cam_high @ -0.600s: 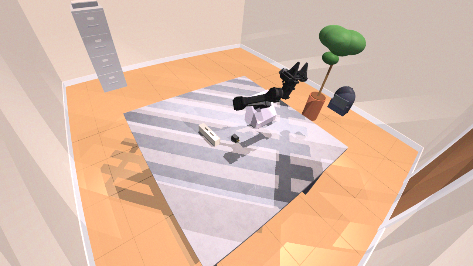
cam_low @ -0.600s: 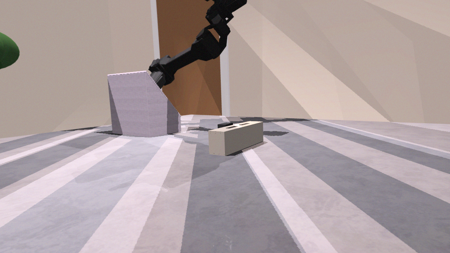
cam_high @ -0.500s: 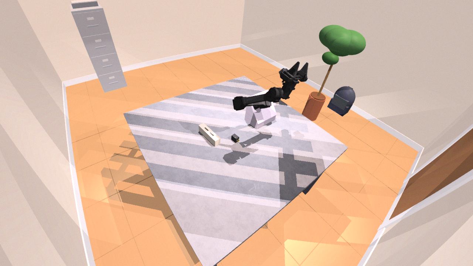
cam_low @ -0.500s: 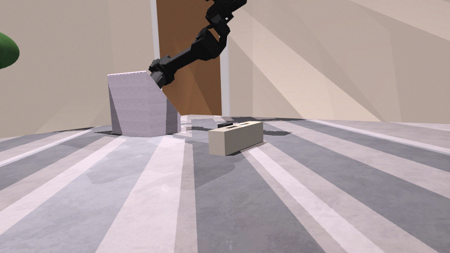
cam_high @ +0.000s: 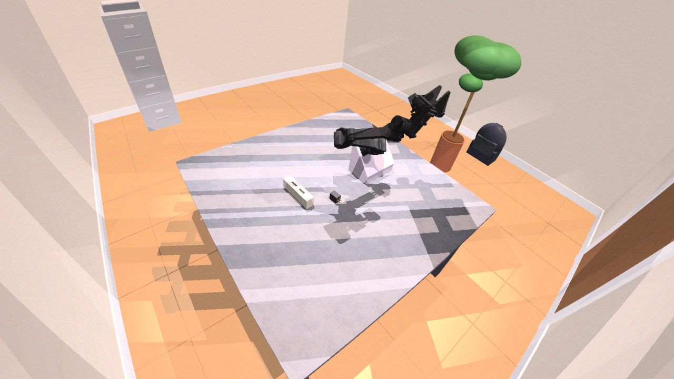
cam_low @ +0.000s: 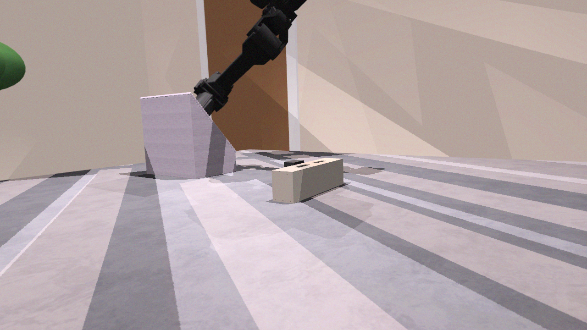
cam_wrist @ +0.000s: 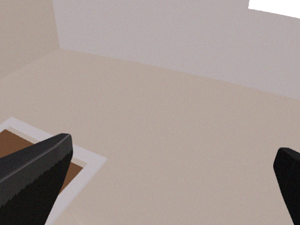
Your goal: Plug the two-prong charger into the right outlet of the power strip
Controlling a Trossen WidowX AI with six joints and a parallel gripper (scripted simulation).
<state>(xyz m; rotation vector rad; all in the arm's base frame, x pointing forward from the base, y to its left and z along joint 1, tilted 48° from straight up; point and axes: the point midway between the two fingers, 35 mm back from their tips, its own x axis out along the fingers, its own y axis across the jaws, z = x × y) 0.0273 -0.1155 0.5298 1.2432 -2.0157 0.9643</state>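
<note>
Right now my gripper tip is 62 cm above the black two-prong charger, 24 cm short of it and 23 cm to the left of it.
</note>
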